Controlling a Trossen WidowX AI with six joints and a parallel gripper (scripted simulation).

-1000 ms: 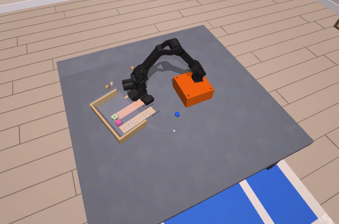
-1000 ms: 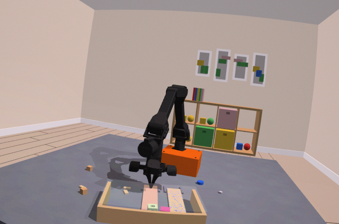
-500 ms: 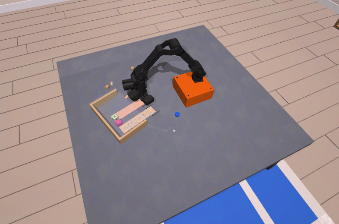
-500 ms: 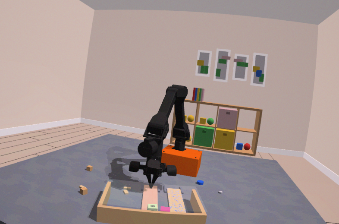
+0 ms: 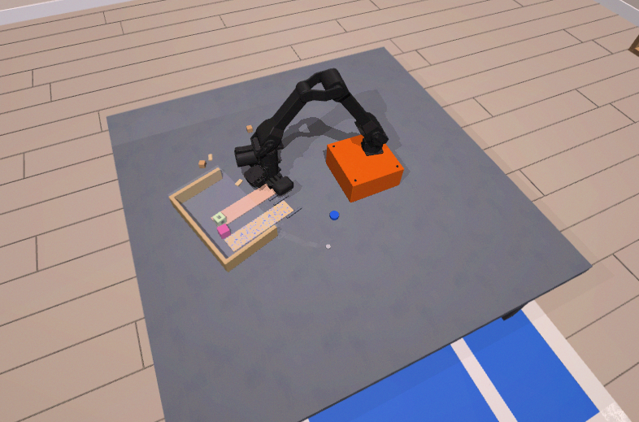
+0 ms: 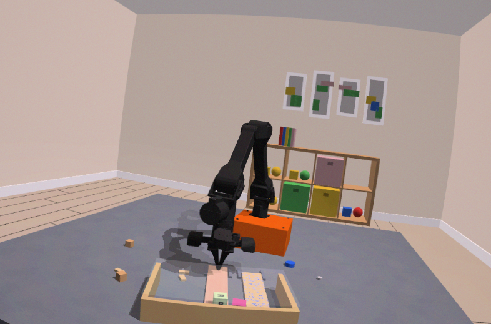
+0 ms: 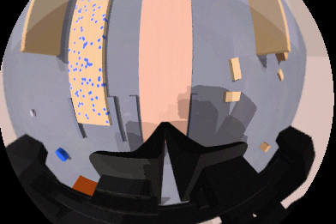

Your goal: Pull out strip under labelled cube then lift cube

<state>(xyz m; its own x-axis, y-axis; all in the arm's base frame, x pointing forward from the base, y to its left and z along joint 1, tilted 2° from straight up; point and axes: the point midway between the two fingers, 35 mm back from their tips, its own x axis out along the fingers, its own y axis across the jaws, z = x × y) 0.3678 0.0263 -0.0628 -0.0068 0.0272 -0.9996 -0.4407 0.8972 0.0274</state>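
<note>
Right now my gripper tip is 18 cm short of the labelled cube, 10 cm to the right of it and 1 cm below it. The rest, counted from my gripper tip: pink cube: 18 cm ahead, 14 cm to the left, 1 cm above; then blue disc: 18 cm behind, 16 cm to the left; then small white disc: 27 cm to the left, 13 cm behind.
</note>
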